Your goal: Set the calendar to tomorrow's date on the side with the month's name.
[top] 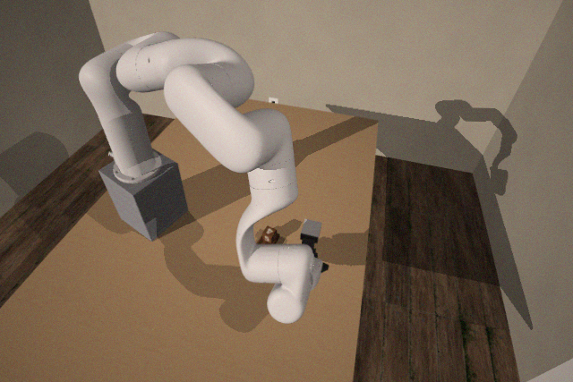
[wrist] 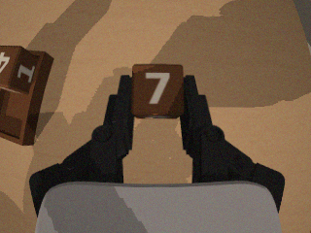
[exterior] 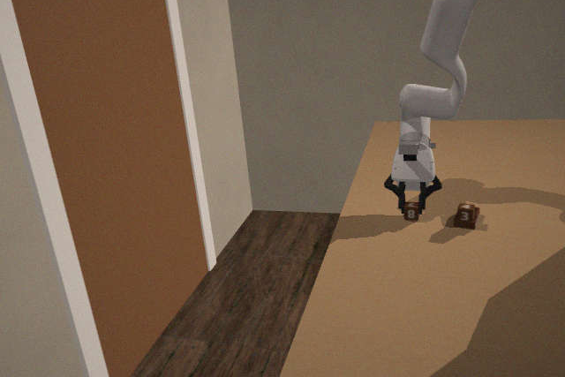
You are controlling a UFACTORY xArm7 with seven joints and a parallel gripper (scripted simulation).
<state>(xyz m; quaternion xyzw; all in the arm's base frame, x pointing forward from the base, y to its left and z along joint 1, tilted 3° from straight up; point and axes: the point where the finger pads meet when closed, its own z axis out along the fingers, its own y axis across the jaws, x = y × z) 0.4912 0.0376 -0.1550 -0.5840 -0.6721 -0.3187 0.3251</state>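
Now: hand 10 mm to the right of the digit cube and 10 mm above it. Also, from my hand: brown calendar tray (120 mm behind, 20 mm below).
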